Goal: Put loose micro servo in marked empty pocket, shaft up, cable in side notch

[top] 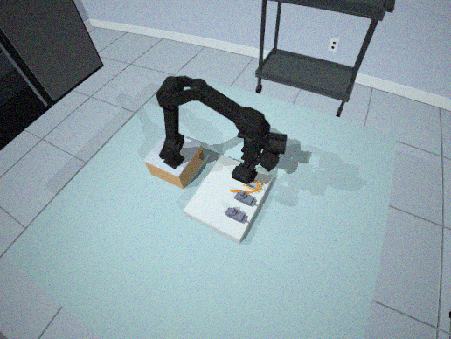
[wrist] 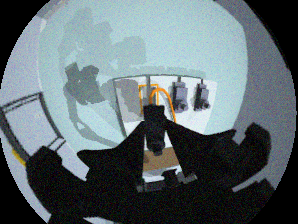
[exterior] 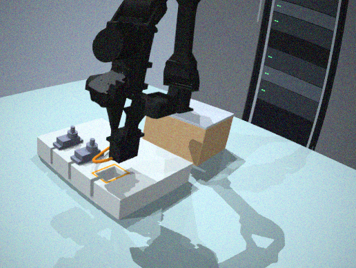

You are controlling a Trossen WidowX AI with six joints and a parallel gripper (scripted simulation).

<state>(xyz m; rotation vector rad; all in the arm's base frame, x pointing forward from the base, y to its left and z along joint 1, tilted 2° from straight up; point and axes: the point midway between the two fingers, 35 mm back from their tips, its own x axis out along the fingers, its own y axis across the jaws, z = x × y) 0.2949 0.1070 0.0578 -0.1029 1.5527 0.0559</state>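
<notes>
Right now the white deck is 100 mm below my gripper tip, 80 mm to the right of it and 80 mm behind it.
</notes>
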